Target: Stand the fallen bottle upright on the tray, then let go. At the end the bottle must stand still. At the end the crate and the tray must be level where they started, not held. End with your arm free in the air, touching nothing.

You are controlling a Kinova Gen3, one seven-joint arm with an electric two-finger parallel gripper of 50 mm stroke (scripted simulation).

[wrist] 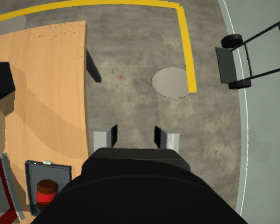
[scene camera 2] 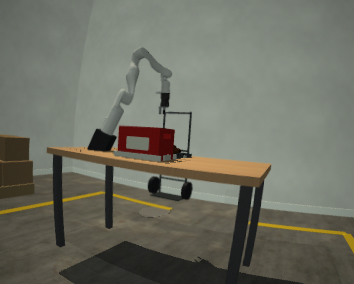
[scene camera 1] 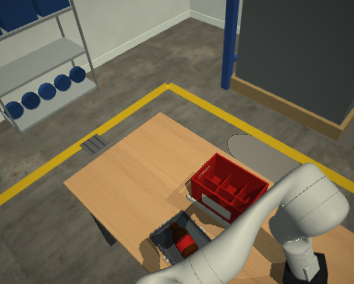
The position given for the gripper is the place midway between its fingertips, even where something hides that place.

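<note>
On scene camera 1 there's a red crate (scene camera 1: 217,188), and you'd also see a tray (scene camera 1: 162,237). The wrist view has that tray (wrist: 61,174) too, along with the gripper (wrist: 135,133).
</note>
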